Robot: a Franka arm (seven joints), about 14 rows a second.
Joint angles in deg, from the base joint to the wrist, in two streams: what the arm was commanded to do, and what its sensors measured. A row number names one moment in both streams.
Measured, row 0:
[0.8, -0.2, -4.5, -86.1, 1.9, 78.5, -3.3]
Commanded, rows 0 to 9:
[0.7, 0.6, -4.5, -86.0, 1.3, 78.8, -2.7]
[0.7, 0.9, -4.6, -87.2, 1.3, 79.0, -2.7]
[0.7, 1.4, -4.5, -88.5, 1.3, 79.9, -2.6]
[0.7, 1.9, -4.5, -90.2, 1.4, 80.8, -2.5]
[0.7, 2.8, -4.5, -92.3, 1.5, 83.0, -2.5]
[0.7, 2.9, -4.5, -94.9, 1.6, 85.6, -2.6]
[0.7, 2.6, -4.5, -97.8, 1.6, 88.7, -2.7]
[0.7, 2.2, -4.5, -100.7, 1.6, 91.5, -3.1]
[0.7, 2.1, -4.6, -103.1, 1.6, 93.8, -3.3]
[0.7, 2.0, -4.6, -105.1, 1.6, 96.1, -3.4]
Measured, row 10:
[0.7, 4.1, -4.5, -100.4, 1.9, 92.4, -3.2]
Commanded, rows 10 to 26:
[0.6, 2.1, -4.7, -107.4, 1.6, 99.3, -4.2]
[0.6, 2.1, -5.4, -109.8, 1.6, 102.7, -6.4]
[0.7, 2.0, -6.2, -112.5, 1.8, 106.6, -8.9]
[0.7, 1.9, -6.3, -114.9, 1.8, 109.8, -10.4]
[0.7, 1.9, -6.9, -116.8, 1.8, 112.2, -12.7]
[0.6, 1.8, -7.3, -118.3, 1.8, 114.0, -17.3]
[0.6, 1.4, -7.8, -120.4, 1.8, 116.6, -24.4]
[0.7, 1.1, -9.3, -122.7, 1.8, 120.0, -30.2]
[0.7, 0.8, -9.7, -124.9, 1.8, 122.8, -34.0]
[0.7, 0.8, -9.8, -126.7, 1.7, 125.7, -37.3]
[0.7, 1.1, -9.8, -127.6, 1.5, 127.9, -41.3]
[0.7, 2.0, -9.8, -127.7, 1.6, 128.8, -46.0]
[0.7, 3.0, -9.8, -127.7, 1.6, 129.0, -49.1]
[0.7, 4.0, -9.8, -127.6, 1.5, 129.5, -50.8]
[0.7, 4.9, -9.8, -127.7, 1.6, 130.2, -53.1]
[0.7, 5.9, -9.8, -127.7, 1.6, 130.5, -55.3]
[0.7, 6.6, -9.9, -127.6, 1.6, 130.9, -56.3]
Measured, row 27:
[0.6, 5.2, -9.7, -127.4, 1.8, 129.1, -52.8]
